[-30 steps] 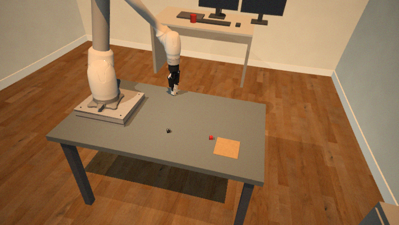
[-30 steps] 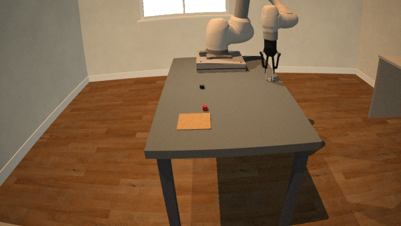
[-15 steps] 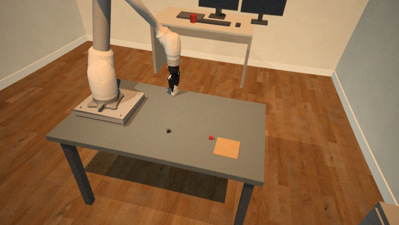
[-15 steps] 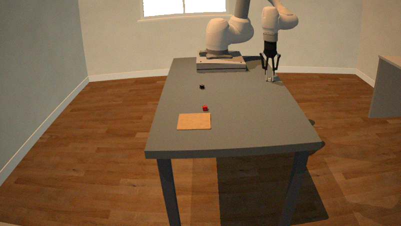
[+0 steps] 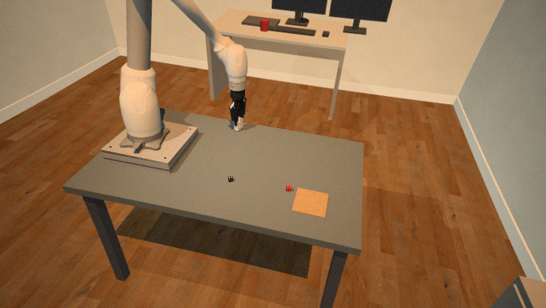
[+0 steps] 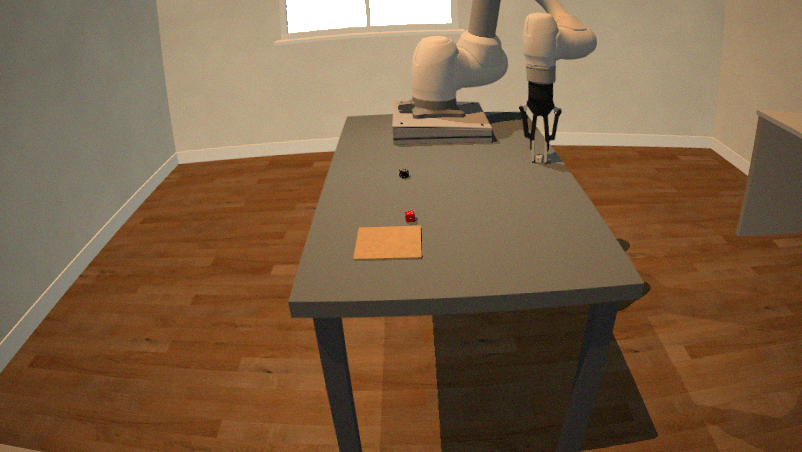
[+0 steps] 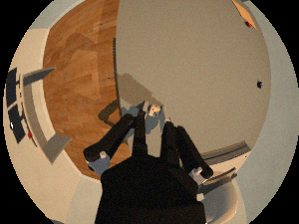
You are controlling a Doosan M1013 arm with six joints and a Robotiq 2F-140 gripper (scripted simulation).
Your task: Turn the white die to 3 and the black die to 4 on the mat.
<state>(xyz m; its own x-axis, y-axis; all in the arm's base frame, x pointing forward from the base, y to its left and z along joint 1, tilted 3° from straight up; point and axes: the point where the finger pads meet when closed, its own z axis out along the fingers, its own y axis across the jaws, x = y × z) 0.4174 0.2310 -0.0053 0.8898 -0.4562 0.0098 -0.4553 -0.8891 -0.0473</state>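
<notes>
Now: the white die 3 cm below my hand. Round my hand: orange mat: 39 cm ahead, 52 cm to the right, 4 cm below; then black die: 2 cm ahead, 42 cm to the right, 3 cm below; then red die: 29 cm ahead, 45 cm to the right, 3 cm below.
</notes>
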